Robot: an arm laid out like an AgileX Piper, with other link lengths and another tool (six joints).
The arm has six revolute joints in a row. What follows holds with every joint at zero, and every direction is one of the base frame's. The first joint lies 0.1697 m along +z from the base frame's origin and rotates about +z. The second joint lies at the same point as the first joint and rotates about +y. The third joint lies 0.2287 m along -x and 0.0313 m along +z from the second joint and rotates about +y. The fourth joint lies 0.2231 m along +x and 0.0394 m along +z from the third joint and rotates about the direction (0.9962, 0, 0.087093). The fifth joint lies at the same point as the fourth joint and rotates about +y. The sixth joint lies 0.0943 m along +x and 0.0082 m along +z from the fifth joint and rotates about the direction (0.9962, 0, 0.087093). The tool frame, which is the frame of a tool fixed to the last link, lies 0.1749 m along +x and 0.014 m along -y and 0.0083 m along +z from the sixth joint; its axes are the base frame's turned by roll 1.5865, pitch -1.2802 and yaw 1.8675 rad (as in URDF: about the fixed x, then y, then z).
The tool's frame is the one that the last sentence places.
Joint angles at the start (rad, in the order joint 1, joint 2, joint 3, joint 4, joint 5, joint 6): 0.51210 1.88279 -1.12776 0.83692 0.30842 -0.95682
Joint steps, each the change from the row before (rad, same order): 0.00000 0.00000 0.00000 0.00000 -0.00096 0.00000; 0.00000 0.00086 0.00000 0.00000 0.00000 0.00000; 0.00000 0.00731 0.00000 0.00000 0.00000 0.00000; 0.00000 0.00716 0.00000 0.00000 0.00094 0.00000; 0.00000 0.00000 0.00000 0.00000 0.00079 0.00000; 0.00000 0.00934 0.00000 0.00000 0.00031 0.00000; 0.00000 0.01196 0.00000 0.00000 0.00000 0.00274; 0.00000 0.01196 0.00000 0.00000 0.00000 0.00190; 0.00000 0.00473 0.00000 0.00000 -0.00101 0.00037; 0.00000 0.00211 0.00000 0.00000 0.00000 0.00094; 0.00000 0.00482 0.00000 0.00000 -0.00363 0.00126
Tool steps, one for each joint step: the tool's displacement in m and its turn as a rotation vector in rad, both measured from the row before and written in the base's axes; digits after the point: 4 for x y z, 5 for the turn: 0.0002 -0.0001 0.0001 -0.00007 -0.00078 -0.00056; -0.0001 -0.0001 -0.0004 -0.00042 0.00075 0.00000; -0.0008 -0.0005 -0.0033 -0.00358 0.00637 0.00000; -0.0010 -0.0004 -0.0033 -0.00343 0.00701 0.00054; -0.0002 0.0001 -0.0001 0.00006 0.00064 0.00045; -0.0012 -0.0006 -0.0043 -0.00455 0.00839 0.00018; -0.0015 -0.0008 -0.0054 -0.00474 0.01177 -0.00211; -0.0015 -0.0008 -0.0054 -0.00510 0.01135 -0.00147; -0.0004 -0.0004 -0.0020 -0.00227 0.00347 -0.00085; -0.0003 -0.0002 -0.0010 -0.00066 0.00229 -0.00074; 0.0002 -0.0007 -0.0019 -0.00223 0.00181 -0.00300
